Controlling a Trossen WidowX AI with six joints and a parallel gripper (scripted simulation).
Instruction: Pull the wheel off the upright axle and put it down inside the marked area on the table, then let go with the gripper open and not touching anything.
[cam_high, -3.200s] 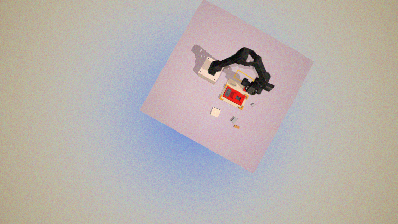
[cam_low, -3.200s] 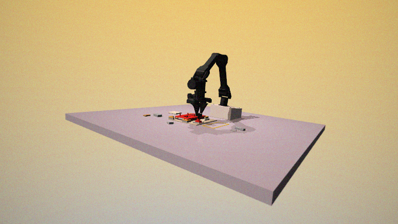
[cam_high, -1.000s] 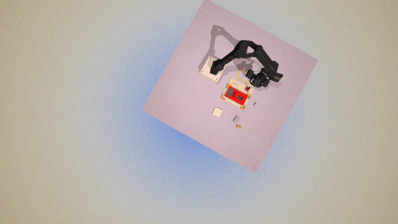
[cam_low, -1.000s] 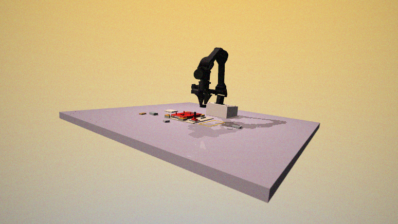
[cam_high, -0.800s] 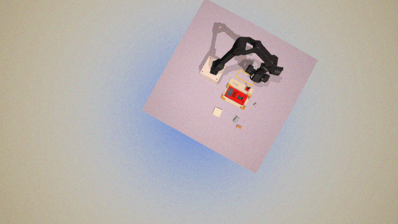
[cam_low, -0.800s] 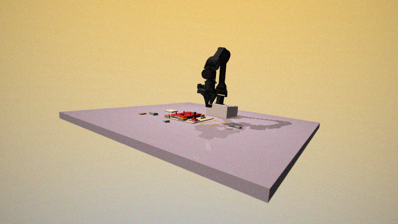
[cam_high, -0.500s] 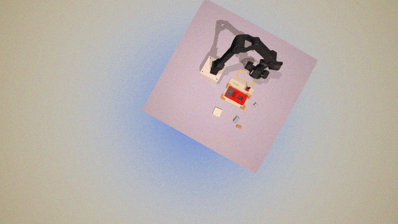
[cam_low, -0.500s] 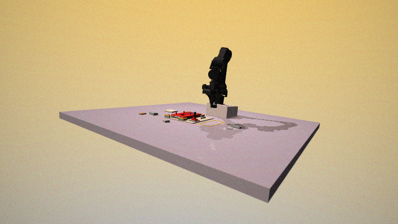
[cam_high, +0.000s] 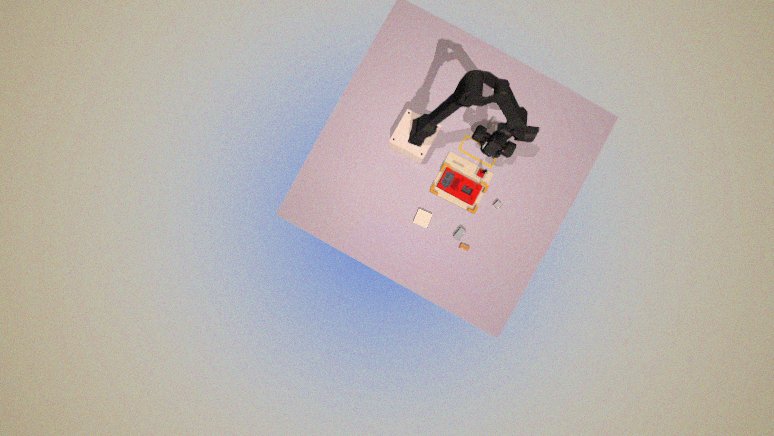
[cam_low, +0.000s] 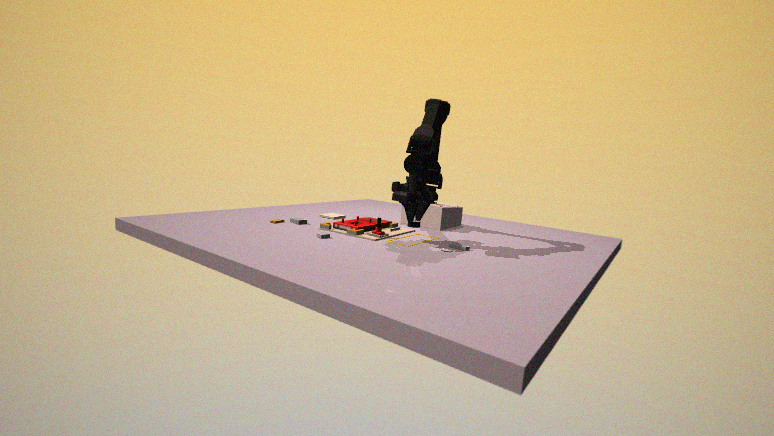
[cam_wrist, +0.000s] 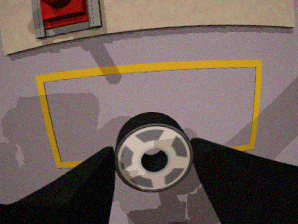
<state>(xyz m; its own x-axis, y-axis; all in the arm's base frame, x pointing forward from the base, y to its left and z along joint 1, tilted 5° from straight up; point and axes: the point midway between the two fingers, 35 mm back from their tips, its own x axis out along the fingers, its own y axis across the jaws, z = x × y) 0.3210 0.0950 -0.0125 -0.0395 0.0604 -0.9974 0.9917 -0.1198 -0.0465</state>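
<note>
My gripper tip is right at the wheel. From my gripper tip the other things lie so: beige square tile (42 cm to the right, 15 cm behind, 5 cm below); black axle (10 cm to the right, 4 cm ahead, 2 cm below).
</note>
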